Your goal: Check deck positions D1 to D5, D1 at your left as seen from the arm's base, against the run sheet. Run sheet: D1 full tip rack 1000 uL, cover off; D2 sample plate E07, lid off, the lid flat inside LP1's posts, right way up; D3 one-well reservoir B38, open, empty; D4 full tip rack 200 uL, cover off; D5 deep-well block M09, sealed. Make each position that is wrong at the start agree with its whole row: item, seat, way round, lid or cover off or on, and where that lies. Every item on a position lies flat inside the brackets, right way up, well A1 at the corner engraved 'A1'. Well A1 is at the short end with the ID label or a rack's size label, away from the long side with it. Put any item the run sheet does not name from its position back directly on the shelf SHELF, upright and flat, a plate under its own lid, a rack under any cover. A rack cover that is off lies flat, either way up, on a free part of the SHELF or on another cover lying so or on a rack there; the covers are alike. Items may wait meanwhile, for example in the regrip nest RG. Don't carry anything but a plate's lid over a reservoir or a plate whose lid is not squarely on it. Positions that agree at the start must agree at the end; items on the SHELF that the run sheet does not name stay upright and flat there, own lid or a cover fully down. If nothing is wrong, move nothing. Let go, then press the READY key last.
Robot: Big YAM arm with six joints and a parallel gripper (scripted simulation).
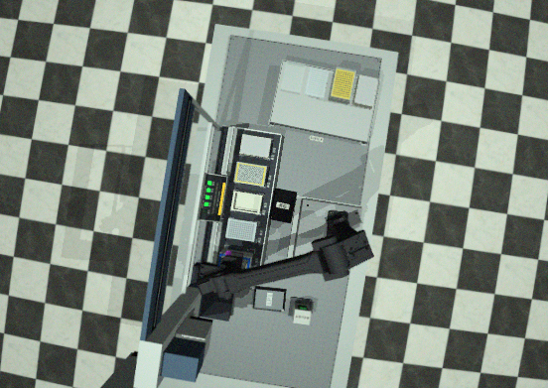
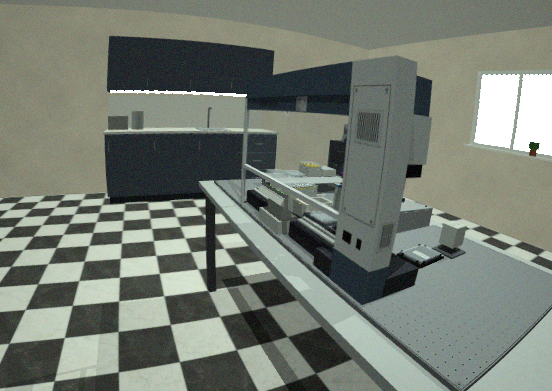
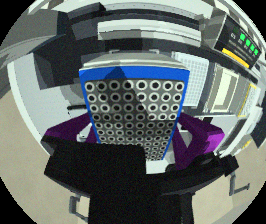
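My hand is 1 cm past the clear plate, 12 cm to the left of it and 11 cm above it. From my hand the other things lie so: cream reservoir: 2 cm behind, 25 cm to the right, 11 cm below; then blue-framed tip rack: 1 cm behind, 1 cm to the right; then gantry housing: 18 cm ahead, 21 cm to the left, 10 cm above.
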